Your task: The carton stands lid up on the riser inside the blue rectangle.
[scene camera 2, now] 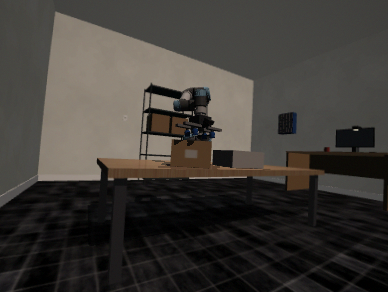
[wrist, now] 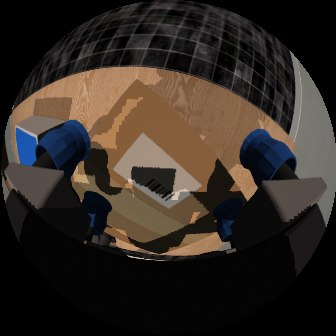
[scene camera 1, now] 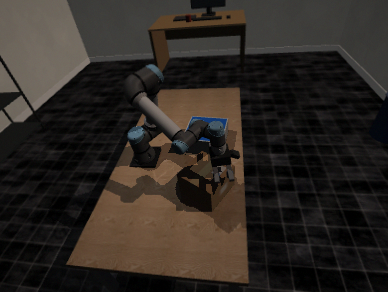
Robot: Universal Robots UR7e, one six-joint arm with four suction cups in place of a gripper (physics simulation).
Labels:
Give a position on a brown cardboard carton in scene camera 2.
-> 184,153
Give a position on a brown cardboard carton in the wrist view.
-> At 162,180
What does the grey riser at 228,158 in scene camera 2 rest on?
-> The table.

